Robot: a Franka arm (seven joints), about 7 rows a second.
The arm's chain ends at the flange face. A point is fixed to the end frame.
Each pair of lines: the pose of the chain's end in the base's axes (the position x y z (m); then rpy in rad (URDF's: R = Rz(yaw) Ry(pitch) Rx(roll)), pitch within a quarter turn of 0, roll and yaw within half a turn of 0), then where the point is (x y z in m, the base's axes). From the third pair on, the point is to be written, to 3 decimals.
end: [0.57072 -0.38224 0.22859 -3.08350 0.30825 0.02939]
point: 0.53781 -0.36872 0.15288
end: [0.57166 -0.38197 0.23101 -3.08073 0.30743 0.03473]
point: 0.53874 -0.36839 0.15532
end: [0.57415 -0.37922 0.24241 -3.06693 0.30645 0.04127]
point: 0.541 -0.365 0.167
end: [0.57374 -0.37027 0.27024 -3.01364 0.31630 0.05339]
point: 0.540 -0.352 0.196
